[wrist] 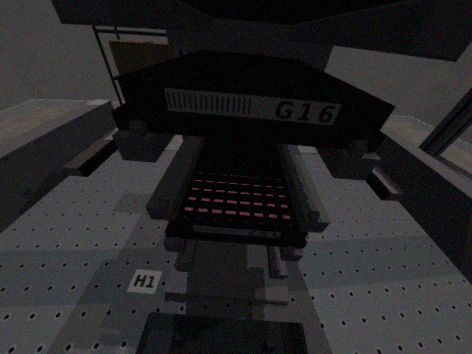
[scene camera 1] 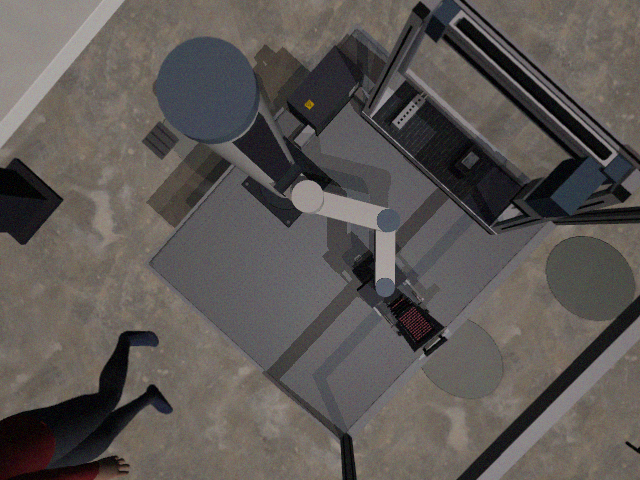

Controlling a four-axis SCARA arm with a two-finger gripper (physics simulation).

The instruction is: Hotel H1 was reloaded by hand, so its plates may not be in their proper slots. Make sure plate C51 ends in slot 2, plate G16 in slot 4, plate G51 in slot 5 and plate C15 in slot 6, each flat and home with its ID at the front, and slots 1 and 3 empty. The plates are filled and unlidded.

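Places are measured from the arm's base along level axes (x back, y right, z up), in millimetres.
Where they show: gripper, fingertip midpoint: (wrist: 240,126).
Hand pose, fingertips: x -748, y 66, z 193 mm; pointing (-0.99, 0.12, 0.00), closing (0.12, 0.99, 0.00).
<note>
Things, the pixels of their centre, and the offset from my fingertips. "*": a spot on its surface instead. Level surfaces: height alone.
- Plate G16 at the middle of its body: (wrist: 248,77) dy +4, dx -12, dz +26 mm
- plate with red wells, body centre: (wrist: 239,169) dy +5, dx -12, dz -45 mm
- hotel's top plate at the middle of its body: (scene camera 1: 415,323) dy +3, dx -12, dz +96 mm
- H1 label at a spot on its surface: (wrist: 144,281) * dy -101, dx +32, dz -180 mm
- perforated deck at its surface level: dz -180 mm
- dark flat block at a spot on its surface: (wrist: 225,332) * dy -9, dx +87, dz -121 mm
- dark box with a yellow mark, surface spot: (scene camera 1: 325,87) * dy -463, dx +865, dz -66 mm
Plate G16 (wrist: 255,112) sits across the upper rails of hotel H1 in the wrist view, its ID facing the camera. Below it is a pair of bare hotel rails (wrist: 305,185), and lower down a plate with red wells (wrist: 236,201) whose ID is unreadable. More bare rails (wrist: 276,262) show beneath that plate. In the scene view the hotel's top plate (scene camera 1: 414,322) shows red wells; its ID is not visible. My gripper (scene camera 1: 398,303) (wrist: 240,126) is open and empty, its fingers apart on either side of the hotel front. A dark overhang hides the slots above G16.
The H1 label (wrist: 144,281) lies on the perforated deck (scene camera 1: 232,279), left of a dark flat block (wrist: 225,332). A dark box with a yellow mark (scene camera 1: 325,87) and a framed station (scene camera 1: 439,186) stand at the deck's upper edges. A person (scene camera 1: 77,408) is beyond the lower left.
</note>
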